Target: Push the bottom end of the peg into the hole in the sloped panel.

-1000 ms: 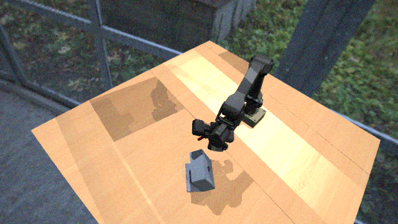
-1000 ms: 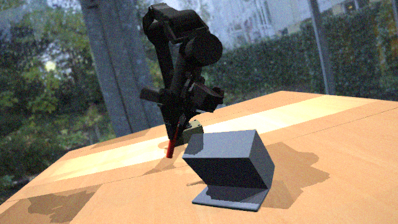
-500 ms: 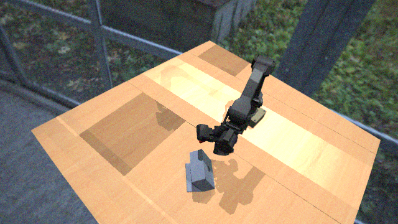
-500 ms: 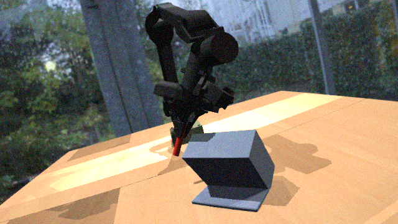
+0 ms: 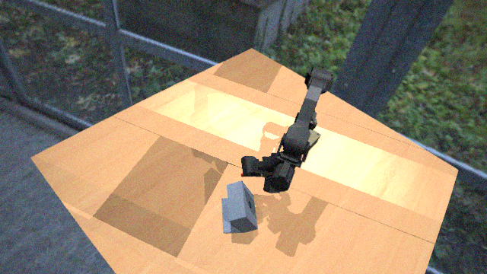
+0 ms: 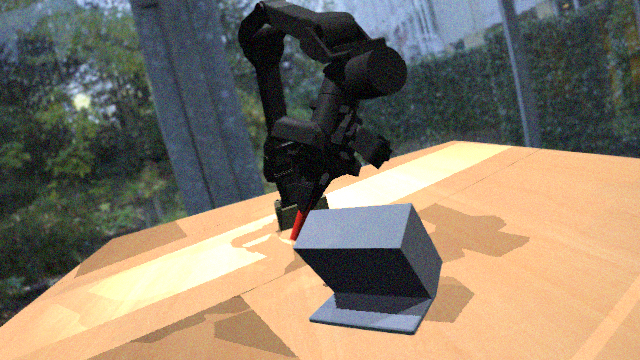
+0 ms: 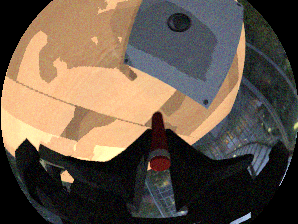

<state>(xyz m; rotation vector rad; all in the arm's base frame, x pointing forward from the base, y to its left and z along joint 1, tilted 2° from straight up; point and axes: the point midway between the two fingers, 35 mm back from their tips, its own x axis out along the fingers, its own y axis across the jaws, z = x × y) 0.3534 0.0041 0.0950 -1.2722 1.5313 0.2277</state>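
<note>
The grey sloped panel block lies 90 mm ahead of my gripper tip, 50 mm to the left of it and 50 mm below it. Also, from my gripper tip: red peg (10 mm to the left, 10 mm above).
</note>
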